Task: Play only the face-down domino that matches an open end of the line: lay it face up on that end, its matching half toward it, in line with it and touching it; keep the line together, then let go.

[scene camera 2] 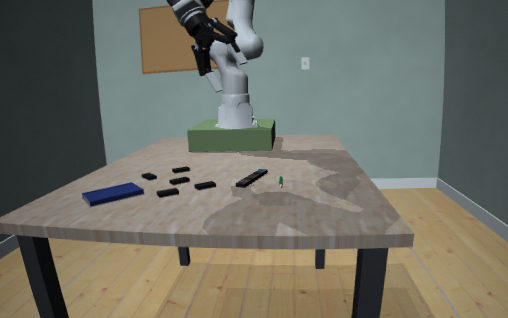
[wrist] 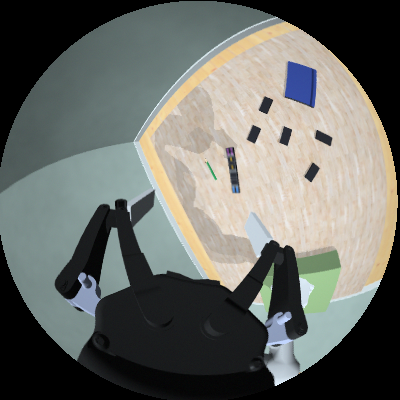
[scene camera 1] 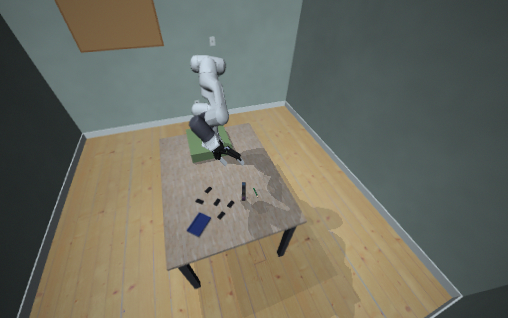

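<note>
The line of face-up dominoes (scene camera 1: 244, 191) (scene camera 2: 252, 178) (wrist: 233, 170) lies on the table as one straight strip. In the wrist view one end is purple and the other is blue; pips are too small to read. Several black face-down dominoes lie apart from it, among them one nearest the line (scene camera 1: 230, 204) (scene camera 2: 205, 185) (wrist: 254, 134), one in the middle of the group (scene camera 1: 217, 202) (scene camera 2: 179, 180) (wrist: 285, 135) and one near the blue book (scene camera 1: 221, 215) (scene camera 2: 167, 192) (wrist: 266, 105). My gripper (scene camera 1: 233, 162) (scene camera 2: 230, 76) (wrist: 200, 208) is open and empty, high above the table near the base.
A blue book (scene camera 1: 199, 224) (scene camera 2: 113, 194) (wrist: 300, 84) lies beyond the face-down dominoes. A short green pencil (scene camera 1: 255, 192) (scene camera 2: 281, 181) (wrist: 211, 170) lies beside the line. The green base block (scene camera 1: 200, 157) (scene camera 2: 231, 140) (wrist: 325, 285) stands at the table's back.
</note>
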